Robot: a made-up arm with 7 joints. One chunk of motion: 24 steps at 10 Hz.
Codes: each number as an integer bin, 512 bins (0 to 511) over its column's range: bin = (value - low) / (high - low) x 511, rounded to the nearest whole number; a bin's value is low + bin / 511 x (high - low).
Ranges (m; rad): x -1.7..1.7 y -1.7..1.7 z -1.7..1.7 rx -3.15..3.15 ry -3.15..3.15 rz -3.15..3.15
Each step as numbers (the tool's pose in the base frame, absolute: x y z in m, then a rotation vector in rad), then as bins.
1 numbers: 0.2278 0.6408 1.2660 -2.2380 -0.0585 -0.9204
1 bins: 290 352 446 74 251 181
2 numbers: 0.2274 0.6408 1.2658 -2.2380 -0.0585 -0.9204
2 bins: 290 352 446 74 251 181
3 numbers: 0.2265 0.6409 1.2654 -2.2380 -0.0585 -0.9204
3 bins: 290 352 446 74 251 181
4 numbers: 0.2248 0.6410 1.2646 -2.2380 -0.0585 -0.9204
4 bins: 289 352 446 74 251 181
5 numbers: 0.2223 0.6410 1.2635 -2.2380 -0.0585 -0.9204
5 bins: 289 352 445 74 251 181
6 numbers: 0.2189 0.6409 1.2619 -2.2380 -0.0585 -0.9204
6 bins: 288 352 445 74 251 181
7 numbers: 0.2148 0.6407 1.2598 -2.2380 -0.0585 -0.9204
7 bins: 288 352 445 74 251 181
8 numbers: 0.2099 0.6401 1.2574 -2.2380 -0.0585 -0.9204
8 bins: 287 352 444 74 251 181
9 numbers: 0.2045 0.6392 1.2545 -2.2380 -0.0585 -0.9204
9 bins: 286 352 444 74 251 181
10 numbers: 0.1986 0.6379 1.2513 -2.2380 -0.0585 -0.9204
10 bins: 285 351 444 74 251 181
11 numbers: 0.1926 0.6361 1.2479 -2.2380 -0.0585 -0.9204
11 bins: 284 351 443 74 251 181
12 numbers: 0.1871 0.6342 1.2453 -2.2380 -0.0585 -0.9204
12 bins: 284 351 443 74 251 181
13 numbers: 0.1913 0.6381 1.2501 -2.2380 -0.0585 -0.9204
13 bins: 284 351 443 74 251 181
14 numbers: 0.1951 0.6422 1.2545 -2.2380 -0.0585 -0.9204
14 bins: 285 352 444 74 251 181
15 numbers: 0.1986 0.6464 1.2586 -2.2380 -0.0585 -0.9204
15 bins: 285 353 445 74 251 181
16 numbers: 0.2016 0.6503 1.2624 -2.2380 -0.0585 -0.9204
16 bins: 286 353 445 74 251 181
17 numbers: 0.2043 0.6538 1.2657 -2.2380 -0.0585 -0.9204
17 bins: 286 354 446 74 251 181
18 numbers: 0.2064 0.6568 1.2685 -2.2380 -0.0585 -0.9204
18 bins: 287 354 446 74 251 181
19 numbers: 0.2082 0.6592 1.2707 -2.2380 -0.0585 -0.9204
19 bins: 287 355 446 74 251 181
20 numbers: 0.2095 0.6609 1.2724 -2.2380 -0.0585 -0.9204
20 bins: 287 355 447 74 251 181
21 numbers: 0.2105 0.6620 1.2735 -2.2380 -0.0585 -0.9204
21 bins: 287 355 447 74 251 181
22 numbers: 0.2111 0.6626 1.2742 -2.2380 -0.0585 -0.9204
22 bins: 287 355 447 74 251 181
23 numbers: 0.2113 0.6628 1.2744 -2.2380 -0.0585 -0.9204
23 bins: 287 355 447 74 251 181
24 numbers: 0.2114 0.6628 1.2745 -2.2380 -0.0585 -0.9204
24 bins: 287 355 447 74 251 181
